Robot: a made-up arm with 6 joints.
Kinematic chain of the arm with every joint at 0, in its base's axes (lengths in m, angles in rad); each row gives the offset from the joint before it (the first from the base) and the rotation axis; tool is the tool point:
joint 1: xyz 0 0 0.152 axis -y
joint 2: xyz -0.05 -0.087 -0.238 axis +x
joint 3: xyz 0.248 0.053 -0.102 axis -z
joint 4: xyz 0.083 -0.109 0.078 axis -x
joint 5: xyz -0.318 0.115 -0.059 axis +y
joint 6: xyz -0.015 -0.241 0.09 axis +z
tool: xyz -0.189 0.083 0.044
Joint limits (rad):
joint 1: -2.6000..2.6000
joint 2: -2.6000..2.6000
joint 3: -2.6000..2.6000
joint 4: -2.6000..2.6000
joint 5: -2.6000..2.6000
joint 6: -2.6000..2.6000
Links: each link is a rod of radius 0.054 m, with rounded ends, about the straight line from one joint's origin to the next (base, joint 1, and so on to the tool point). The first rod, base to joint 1, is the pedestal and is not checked.
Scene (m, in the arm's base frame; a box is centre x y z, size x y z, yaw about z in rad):
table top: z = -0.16
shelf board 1: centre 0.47 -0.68 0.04 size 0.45 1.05 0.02 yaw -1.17
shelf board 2: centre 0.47 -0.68 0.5 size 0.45 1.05 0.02 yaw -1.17
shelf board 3: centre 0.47 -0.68 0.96 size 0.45 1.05 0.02 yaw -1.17
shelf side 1: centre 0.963 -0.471 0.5 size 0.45 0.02 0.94 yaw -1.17
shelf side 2: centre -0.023 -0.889 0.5 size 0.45 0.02 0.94 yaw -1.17
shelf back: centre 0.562 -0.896 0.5 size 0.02 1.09 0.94 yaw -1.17
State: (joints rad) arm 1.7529 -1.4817 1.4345 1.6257 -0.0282 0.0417
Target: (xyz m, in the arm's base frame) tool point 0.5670 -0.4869 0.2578
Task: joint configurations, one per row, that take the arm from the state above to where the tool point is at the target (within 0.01 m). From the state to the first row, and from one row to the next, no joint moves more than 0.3 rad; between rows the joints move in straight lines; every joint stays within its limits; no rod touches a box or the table.
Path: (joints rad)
1: 1.7061 -1.7293 1.4694 1.6320 -0.0902 0.0202
2: 1.6593 -1.9769 1.5044 1.6383 -0.1522 -0.0013
3: 1.6125 -2.2245 1.5393 1.6446 -0.2142 -0.0228
4: 1.5658 -2.4721 1.5742 1.6509 -0.2763 -0.0442

